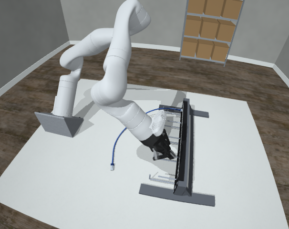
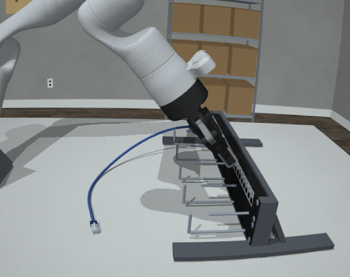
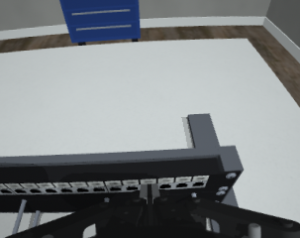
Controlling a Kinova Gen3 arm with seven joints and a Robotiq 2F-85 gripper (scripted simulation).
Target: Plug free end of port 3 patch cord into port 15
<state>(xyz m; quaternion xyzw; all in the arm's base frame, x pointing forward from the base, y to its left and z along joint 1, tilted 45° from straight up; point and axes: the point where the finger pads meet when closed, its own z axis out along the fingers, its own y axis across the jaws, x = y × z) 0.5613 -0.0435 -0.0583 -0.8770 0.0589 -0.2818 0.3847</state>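
Now: hand 220 mm past the plug, 60 mm to the left of it and 130 mm above it.
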